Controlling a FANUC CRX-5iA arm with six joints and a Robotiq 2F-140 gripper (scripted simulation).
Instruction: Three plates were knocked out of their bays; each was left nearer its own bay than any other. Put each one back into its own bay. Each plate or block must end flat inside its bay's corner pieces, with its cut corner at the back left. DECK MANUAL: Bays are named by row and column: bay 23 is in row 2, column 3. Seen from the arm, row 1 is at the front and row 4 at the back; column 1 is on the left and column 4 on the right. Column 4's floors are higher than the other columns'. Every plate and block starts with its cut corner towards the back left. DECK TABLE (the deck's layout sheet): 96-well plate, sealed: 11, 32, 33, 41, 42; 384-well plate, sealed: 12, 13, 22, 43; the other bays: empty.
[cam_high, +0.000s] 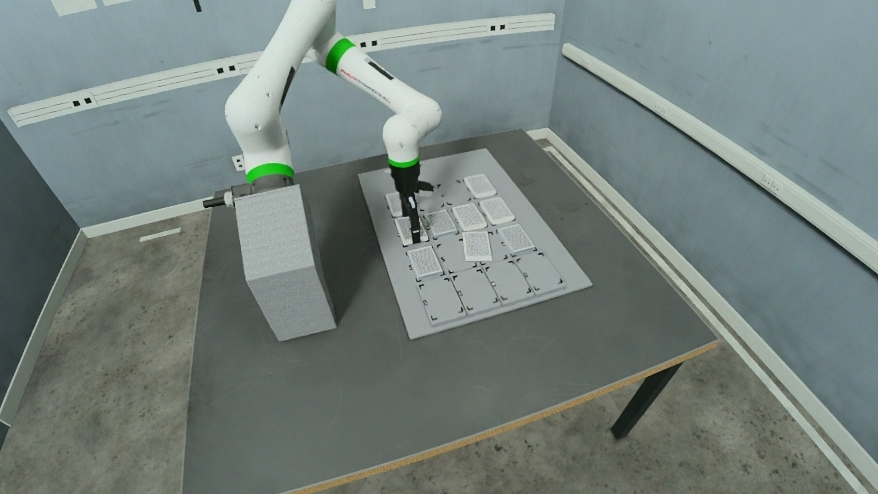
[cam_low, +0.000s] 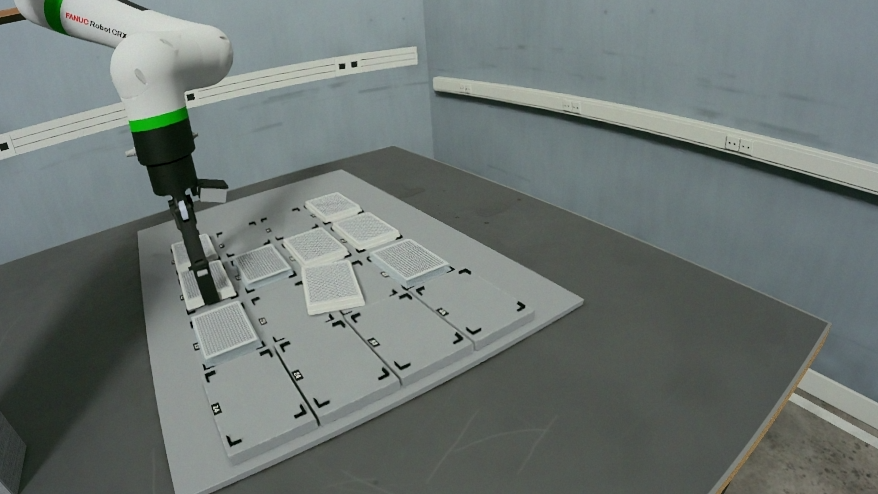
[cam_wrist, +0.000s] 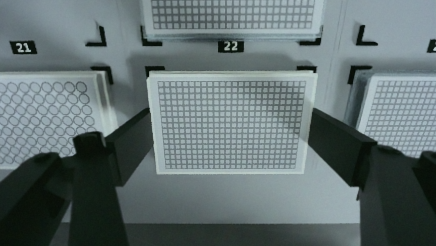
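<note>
Right now my hand is 60 mm short of the label 22 and 20 mm above it. The rest, counted from my hand: bay label: 270 mm ahead, 170 mm to the right, 20 mm below; then 384-well plate: 160 mm to the right, 20 mm below.
</note>
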